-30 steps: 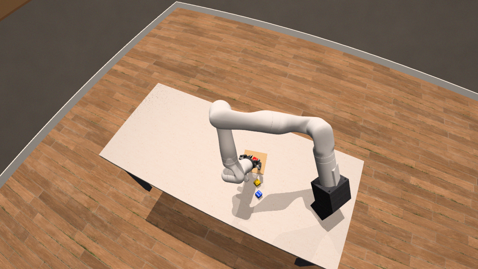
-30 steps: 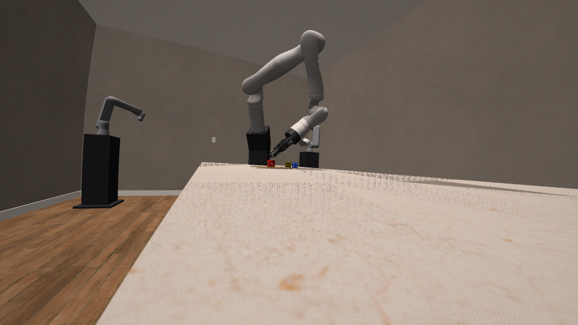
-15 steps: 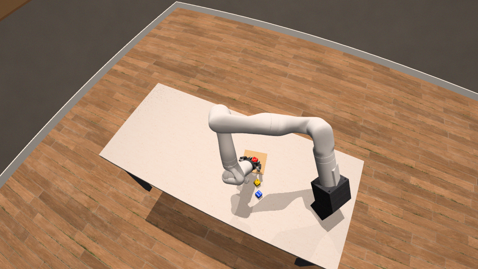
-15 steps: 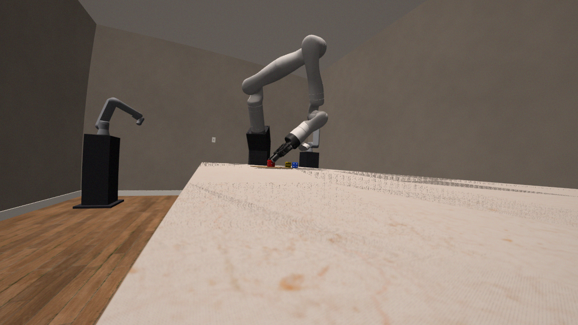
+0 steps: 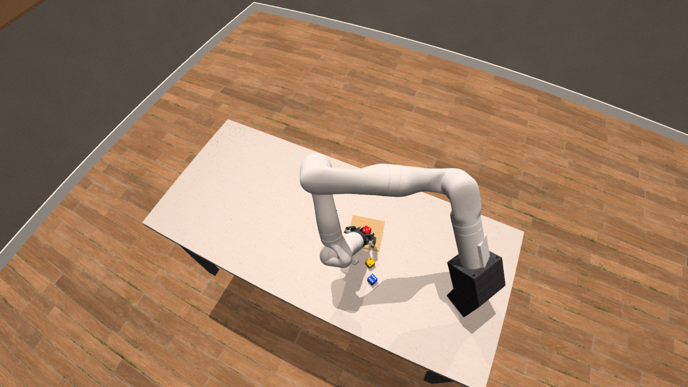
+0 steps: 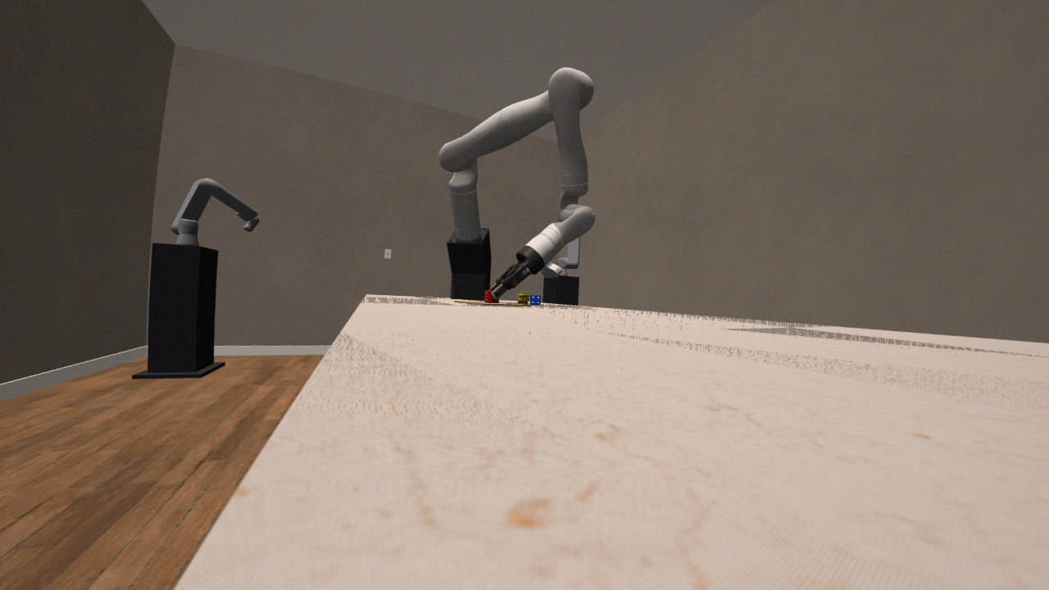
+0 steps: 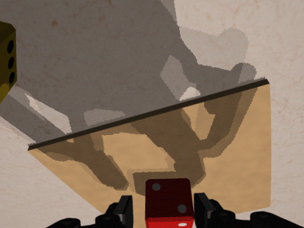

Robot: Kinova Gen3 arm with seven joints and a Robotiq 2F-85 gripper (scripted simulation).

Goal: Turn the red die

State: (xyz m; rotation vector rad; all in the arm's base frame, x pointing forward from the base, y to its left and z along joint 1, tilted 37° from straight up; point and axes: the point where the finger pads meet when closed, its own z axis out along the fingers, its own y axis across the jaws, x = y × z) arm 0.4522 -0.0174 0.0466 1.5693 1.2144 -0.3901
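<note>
Right now the red die is 1 cm to the right of my hand and 1 cm below it. Also, from my hand: blue die (10 cm behind, 17 cm to the left, 2 cm below); then yellow die (7 cm behind, 11 cm to the left, 2 cm below); then tan mat (1 cm ahead, 1 cm to the right, 3 cm below).
</note>
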